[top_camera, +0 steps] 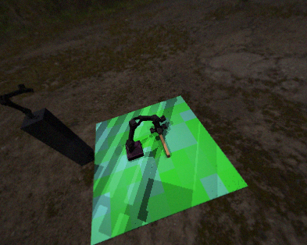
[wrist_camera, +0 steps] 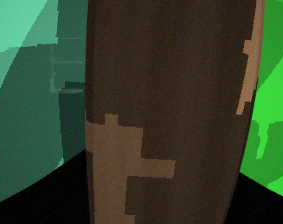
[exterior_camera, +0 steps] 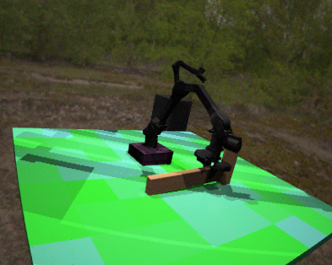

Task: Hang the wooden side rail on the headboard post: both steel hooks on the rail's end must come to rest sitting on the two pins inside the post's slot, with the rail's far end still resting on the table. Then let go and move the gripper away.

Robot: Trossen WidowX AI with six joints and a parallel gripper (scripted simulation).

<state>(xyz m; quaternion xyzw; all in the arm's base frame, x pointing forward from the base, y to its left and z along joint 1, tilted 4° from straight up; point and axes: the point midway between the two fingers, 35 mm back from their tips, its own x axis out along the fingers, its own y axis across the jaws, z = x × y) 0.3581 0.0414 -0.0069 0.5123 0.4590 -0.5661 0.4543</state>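
Right now my gripper tip is 20 mm short of the wooden headboard post, 120 mm to the right of it and 50 mm below it.
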